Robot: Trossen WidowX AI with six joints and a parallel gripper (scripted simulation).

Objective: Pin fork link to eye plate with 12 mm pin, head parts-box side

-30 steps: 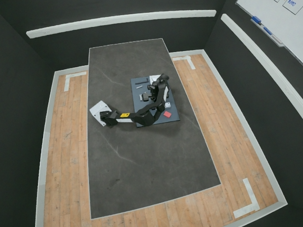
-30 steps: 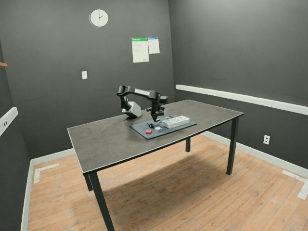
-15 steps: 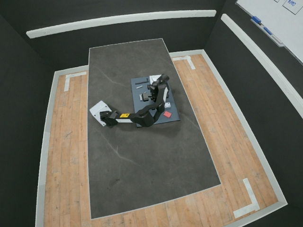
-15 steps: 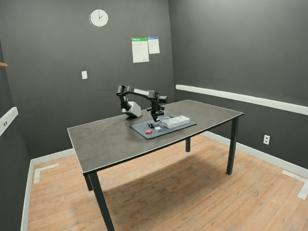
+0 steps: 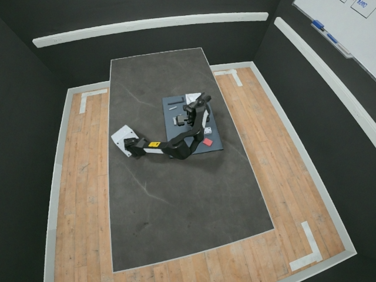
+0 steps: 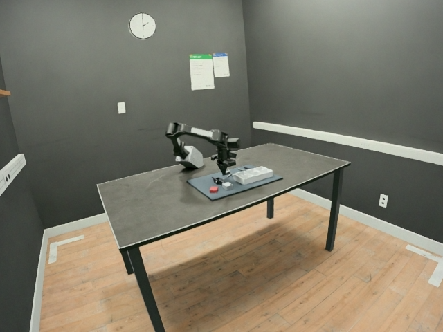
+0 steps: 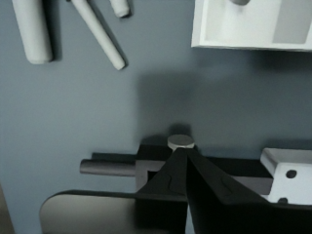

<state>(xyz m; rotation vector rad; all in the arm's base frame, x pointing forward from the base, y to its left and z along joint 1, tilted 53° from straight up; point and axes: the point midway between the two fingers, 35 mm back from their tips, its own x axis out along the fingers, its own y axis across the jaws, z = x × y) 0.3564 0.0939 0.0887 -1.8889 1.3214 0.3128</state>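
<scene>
Right now my hand is 1 cm short of the eye plate, 4 cm to the left of it and 7 cm above it. The rest, counted from my hand: grey block 8 cm ahead, 6 cm to the right, 6 cm below; red block 5 cm ahead, 13 cm to the right, 7 cm below; blue-grey mat 2 cm ahead, 6 cm to the left, 8 cm below.
</scene>
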